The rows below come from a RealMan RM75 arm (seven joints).
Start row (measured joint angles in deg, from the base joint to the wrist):
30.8, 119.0, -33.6, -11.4, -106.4, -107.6, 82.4
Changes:
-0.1, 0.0, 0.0, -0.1, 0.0, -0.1, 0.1
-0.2, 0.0, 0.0, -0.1, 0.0, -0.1, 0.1
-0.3, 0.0, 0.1, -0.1, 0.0, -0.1, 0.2
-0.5, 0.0, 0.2, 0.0, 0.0, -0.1, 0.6
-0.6, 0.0, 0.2, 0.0, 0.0, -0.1, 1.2
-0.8, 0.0, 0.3, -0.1, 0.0, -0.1, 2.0
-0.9, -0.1, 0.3, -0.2, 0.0, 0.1, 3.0
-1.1, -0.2, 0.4, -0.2, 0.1, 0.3, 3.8
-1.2, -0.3, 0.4, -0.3, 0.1, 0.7, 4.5
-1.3, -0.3, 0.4, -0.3, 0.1, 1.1, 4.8
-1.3, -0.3, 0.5, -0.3, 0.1, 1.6, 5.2
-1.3, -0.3, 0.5, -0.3, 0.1, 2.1, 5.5
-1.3, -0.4, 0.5, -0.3, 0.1, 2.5, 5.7
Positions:
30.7, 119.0, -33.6, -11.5, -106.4, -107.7, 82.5
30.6, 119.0, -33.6, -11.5, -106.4, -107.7, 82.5
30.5, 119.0, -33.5, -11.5, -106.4, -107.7, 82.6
30.3, 119.0, -33.4, -11.4, -106.4, -107.7, 83.0
30.2, 119.0, -33.4, -11.4, -106.4, -107.7, 83.6
30.0, 119.0, -33.3, -11.5, -106.4, -107.7, 84.4
29.9, 118.9, -33.3, -11.6, -106.4, -107.5, 85.4
29.7, 118.8, -33.2, -11.6, -106.3, -107.3, 86.2
29.6, 118.7, -33.2, -11.7, -106.3, -106.9, 86.9
29.5, 118.7, -33.2, -11.7, -106.3, -106.5, 87.2
29.5, 118.7, -33.1, -11.7, -106.3, -106.0, 87.6
29.5, 118.7, -33.1, -11.7, -106.3, -105.5, 87.9
29.5, 118.6, -33.1, -11.7, -106.3, -105.1, 88.1

